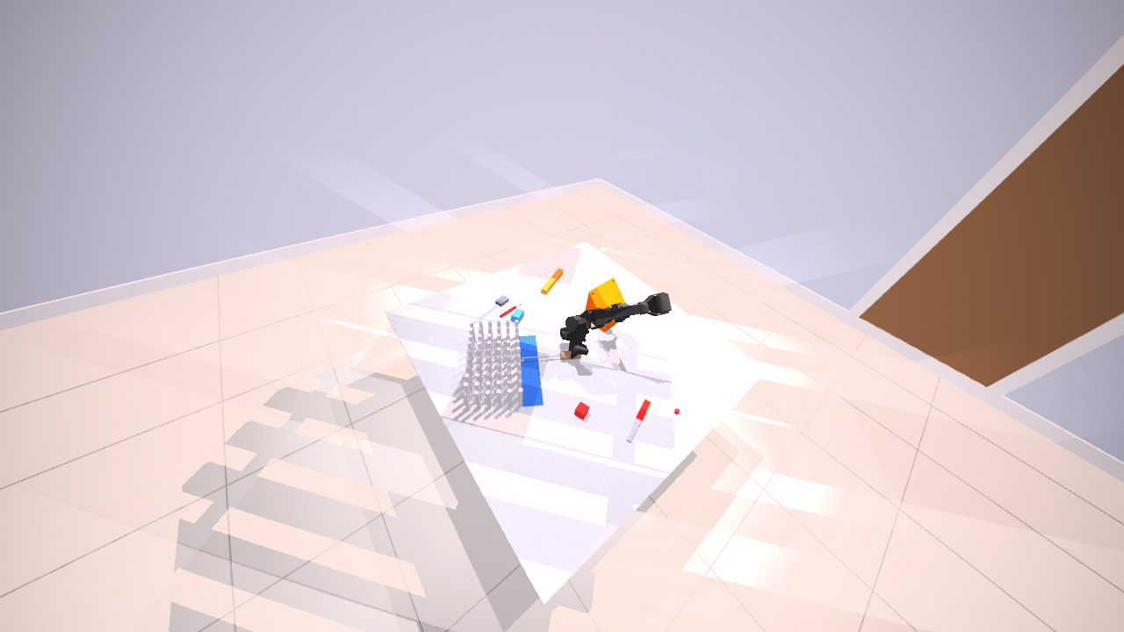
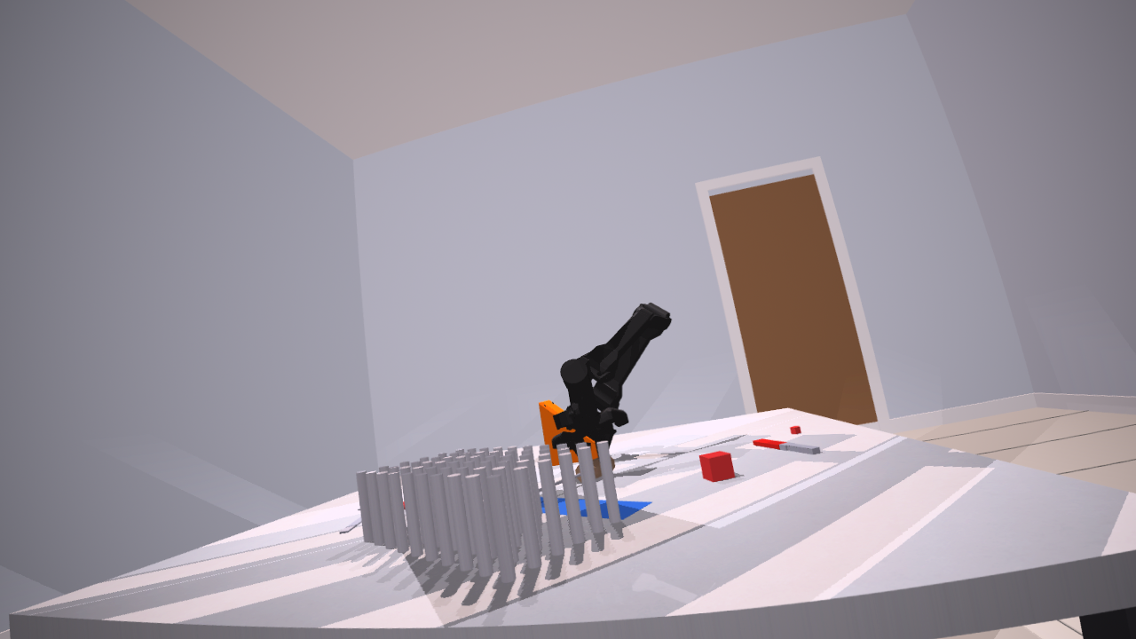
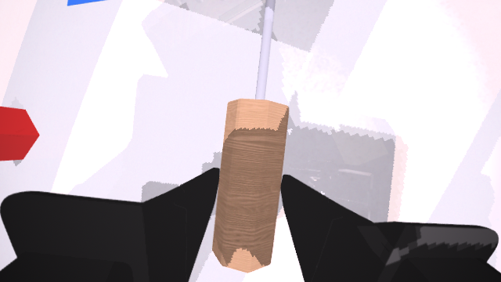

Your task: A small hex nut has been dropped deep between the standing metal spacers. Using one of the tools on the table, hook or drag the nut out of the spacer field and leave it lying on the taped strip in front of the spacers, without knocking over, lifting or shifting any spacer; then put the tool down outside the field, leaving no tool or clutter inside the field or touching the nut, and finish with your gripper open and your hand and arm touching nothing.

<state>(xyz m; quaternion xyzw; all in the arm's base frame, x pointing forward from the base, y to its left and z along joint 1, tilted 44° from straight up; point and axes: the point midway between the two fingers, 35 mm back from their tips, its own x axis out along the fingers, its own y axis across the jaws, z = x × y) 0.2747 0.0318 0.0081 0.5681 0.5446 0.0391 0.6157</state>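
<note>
Now: the thin red stick 20 mm behind my gripper tip, 410 mm to the right of it and 10 mm below it. Also, from my gripper tip: blue block: 20 mm ahead, 340 mm to the right; then blue taped strip: 170 mm ahead, 80 mm to the right, 20 mm below; then tiny red piece: 130 mm behind, 470 mm to the left, 10 mm below.
</note>
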